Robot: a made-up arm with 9 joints. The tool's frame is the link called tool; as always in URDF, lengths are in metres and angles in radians. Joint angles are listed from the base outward. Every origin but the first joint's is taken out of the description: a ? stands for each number. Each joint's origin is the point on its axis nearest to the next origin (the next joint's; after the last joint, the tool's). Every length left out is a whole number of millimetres.
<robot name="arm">
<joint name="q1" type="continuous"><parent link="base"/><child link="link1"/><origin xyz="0.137 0.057 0.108" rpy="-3.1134 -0.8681 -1.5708"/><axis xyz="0 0 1"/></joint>
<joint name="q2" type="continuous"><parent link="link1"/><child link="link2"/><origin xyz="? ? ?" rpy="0.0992 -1.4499 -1.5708"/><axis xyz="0 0 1"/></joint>
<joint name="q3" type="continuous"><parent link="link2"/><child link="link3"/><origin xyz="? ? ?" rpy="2.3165 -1.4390 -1.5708"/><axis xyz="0 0 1"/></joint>
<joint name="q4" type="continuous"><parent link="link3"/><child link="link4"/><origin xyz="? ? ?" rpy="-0.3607 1.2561 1.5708"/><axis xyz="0 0 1"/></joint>
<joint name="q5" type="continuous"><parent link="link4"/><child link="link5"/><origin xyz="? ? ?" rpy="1.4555 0.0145 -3.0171"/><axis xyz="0 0 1"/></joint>
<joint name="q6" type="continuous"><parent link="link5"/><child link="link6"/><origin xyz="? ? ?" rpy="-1.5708 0.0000 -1.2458"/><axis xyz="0 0 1"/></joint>
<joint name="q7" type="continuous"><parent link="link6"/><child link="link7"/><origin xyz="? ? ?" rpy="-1.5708 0.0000 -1.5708"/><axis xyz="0 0 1"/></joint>
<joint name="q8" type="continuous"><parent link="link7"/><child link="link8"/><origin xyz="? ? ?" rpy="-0.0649 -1.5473 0.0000"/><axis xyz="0 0 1"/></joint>
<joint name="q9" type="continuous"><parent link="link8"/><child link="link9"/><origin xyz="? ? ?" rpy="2.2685 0.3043 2.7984"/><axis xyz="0 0 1"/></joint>
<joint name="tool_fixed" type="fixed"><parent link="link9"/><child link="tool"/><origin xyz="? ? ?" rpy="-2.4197 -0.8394 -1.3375"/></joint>
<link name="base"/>
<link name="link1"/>
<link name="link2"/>
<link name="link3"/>
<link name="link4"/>
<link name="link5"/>
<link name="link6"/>
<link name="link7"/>
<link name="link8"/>
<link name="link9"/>
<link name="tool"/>
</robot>
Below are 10 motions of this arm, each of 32 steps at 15 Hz.
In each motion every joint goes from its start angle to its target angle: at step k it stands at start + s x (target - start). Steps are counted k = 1, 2, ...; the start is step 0. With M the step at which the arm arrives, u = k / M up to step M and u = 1 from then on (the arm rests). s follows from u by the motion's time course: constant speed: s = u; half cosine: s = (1 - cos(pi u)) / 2; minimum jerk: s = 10 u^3 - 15 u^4 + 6 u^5.
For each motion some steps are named. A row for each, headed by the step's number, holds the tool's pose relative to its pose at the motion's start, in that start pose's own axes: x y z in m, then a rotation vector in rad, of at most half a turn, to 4 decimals.
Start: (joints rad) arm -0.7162 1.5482 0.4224 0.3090 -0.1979 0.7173 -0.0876 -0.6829 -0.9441
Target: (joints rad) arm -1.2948 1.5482 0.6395 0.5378 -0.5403 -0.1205 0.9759 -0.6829 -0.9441
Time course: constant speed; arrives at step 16
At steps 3, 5, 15, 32:
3: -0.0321 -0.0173 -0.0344 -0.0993 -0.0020 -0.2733
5: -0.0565 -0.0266 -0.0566 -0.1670 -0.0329 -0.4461
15: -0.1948 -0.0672 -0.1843 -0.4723 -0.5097 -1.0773
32: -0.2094 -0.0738 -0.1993 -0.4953 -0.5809 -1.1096

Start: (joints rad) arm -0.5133 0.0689 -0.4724 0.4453 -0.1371 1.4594 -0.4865 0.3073 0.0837
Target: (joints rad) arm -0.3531 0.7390 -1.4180 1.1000 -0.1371 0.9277 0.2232 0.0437 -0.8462
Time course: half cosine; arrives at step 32
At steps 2, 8, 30, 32:
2: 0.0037 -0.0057 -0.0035 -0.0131 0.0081 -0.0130
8: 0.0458 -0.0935 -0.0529 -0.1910 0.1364 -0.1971
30: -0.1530 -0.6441 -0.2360 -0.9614 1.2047 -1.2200
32: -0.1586 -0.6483 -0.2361 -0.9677 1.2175 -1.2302

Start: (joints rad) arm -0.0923 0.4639 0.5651 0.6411 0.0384 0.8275 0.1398 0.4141 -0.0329
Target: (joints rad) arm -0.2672 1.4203 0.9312 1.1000 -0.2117 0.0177 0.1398 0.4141 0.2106
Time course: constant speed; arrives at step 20
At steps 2, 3, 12, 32:
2: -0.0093 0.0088 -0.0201 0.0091 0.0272 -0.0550
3: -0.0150 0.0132 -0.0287 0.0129 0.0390 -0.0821
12: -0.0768 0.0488 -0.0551 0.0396 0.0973 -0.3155
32: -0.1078 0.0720 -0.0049 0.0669 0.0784 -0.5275

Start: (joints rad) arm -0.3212 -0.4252 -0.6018 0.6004 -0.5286 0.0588 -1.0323 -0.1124 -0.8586
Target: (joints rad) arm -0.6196 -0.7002 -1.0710 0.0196 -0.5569 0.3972 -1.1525 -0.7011 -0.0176
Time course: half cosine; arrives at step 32
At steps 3, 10, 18, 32:
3: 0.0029 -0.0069 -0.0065 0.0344 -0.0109 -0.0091
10: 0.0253 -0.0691 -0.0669 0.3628 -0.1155 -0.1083
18: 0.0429 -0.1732 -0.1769 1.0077 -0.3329 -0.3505
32: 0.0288 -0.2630 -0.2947 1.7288 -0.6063 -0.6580

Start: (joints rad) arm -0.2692 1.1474 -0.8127 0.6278 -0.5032 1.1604 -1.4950 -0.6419 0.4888
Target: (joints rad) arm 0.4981 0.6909 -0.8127 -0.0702 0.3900 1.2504 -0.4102 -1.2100 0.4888
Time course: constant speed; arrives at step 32
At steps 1, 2, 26, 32:
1: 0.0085 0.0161 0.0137 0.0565 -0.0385 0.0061
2: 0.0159 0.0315 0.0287 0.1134 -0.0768 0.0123
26: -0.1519 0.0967 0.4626 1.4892 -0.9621 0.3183
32: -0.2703 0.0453 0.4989 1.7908 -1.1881 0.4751

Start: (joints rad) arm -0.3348 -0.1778 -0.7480 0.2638 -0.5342 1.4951 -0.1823 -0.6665 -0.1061
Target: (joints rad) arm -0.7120 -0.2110 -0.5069 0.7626 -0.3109 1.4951 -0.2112 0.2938 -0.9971
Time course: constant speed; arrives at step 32
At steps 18, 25, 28, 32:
18: -0.1207 0.0586 -0.3153 -1.3267 0.6042 0.3794
25: -0.2094 0.0465 -0.4346 -1.8465 0.8112 0.5371
28: -0.2550 0.0330 -0.4834 -2.0727 0.8874 0.6017
32: -0.3226 0.0059 -0.5445 -2.3796 0.9718 0.6818

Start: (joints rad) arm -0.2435 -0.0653 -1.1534 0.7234 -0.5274 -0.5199 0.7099 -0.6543 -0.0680
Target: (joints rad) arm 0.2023 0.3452 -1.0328 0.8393 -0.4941 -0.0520 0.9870 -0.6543 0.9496
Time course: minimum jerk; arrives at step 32
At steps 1, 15, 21, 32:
1: 0.0000 0.0000 0.0000 0.0001 0.0000 -0.0001
15: 0.0160 -0.0583 -0.0537 0.0373 -0.1188 -0.2269
21: 0.0371 -0.1169 -0.0804 0.0125 -0.2867 -0.3863
32: 0.0550 -0.1637 -0.0880 -0.0210 -0.4425 -0.4691

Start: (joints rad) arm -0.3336 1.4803 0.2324 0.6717 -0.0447 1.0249 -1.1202 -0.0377 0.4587
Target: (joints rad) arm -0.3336 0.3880 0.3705 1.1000 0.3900 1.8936 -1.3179 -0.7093 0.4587
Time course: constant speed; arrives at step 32
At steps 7, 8, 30, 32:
7: -0.0757 0.0906 0.0003 0.2097 0.2145 0.3795
8: -0.0888 0.1000 -0.0010 0.2335 0.2551 0.4299
30: -0.3964 0.0798 -0.1055 0.2501 1.6155 0.9978
32: -0.4197 0.0563 -0.1198 0.1969 1.7589 0.9720

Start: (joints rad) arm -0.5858 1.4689 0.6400 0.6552 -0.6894 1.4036 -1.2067 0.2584 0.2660
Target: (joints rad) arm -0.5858 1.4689 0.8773 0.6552 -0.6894 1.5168 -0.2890 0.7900 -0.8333
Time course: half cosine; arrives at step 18
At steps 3, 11, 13, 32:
3: 0.0048 0.0022 -0.0040 -0.0783 0.0625 -0.0049
11: 0.0444 0.0328 -0.0355 -0.7032 0.8311 0.0839
13: 0.0560 0.0440 -0.0471 -0.8282 1.0668 0.1514
32: 0.0704 0.0586 -0.0666 -0.9561 1.3622 0.2586

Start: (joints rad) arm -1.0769 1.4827 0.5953 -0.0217 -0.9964 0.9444 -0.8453 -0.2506 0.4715
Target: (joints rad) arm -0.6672 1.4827 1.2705 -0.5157 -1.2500 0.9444 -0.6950 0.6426 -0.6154
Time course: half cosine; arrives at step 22
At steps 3, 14, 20, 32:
3: -0.0123 0.0003 -0.0184 -0.0567 0.0542 0.0128
14: -0.2752 0.0273 -0.2293 -0.9114 0.9940 0.5019
20: -0.4218 0.0459 -0.2804 -1.2777 1.3804 0.8865
32: -0.4337 0.0471 -0.2834 -1.3057 1.4071 0.9196

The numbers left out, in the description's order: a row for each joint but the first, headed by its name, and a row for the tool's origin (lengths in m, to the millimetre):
q2: -0.021 0.064 0.000
q3: 0.164 0.202 0.000
q4: 0.096 -0.077 0.000
q5: -0.092 -0.053 0.000
q6: 0.335 -0.098 0.000
q7: 0.042 -0.073 0.000
q8: 0.158 -0.033 0.000
q9: -0.111 -0.133 0.000
tool: -0.052 0.074 0.000

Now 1 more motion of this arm.
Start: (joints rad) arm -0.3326 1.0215 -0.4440 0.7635 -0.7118 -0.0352 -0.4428 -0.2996 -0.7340
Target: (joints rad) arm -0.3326 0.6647 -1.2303 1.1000 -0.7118 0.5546 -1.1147 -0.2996 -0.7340
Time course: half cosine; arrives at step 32
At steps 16, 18, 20, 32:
16: 0.1442 -0.0490 -0.0791 -0.2003 0.0237 0.1303
18: 0.1691 -0.0656 -0.0972 -0.2259 0.0386 0.1587
20: 0.1914 -0.0835 -0.1154 -0.2452 0.0549 0.1870
32: 0.2509 -0.1528 -0.1808 -0.2695 0.1154 0.2853

